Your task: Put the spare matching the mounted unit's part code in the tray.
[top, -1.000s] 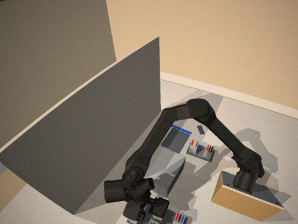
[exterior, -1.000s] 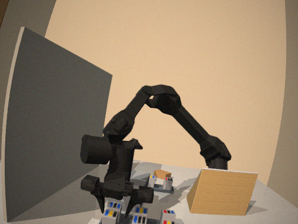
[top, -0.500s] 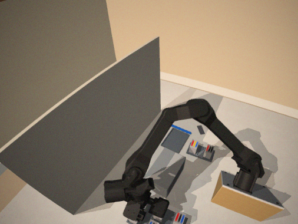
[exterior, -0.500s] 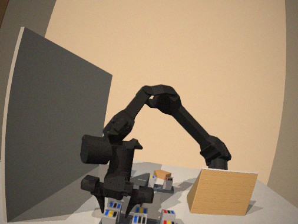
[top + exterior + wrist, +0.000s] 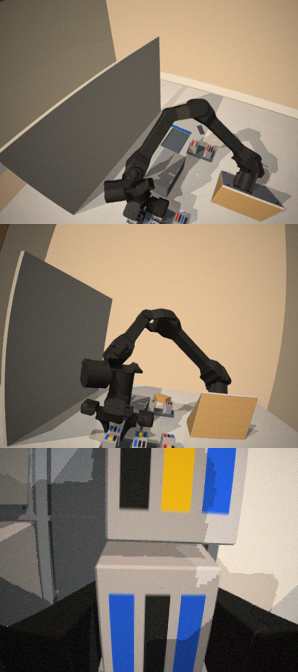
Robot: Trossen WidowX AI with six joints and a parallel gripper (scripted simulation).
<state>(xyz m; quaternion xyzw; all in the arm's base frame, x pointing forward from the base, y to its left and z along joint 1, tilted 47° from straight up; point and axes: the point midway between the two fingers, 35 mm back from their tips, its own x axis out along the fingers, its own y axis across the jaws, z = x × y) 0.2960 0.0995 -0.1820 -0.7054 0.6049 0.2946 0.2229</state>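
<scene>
The dark grey tray is 6 cm ahead of my gripper tip, 36 cm to the right of it and 1 cm below it. The rest, counted from my gripper tip: grey spare 2 cm above; tall grey wall panel 23 cm ahead, 15 cm to the right, 21 cm above; rack 8 cm behind, 35 cm to the right, 1 cm below.
</scene>
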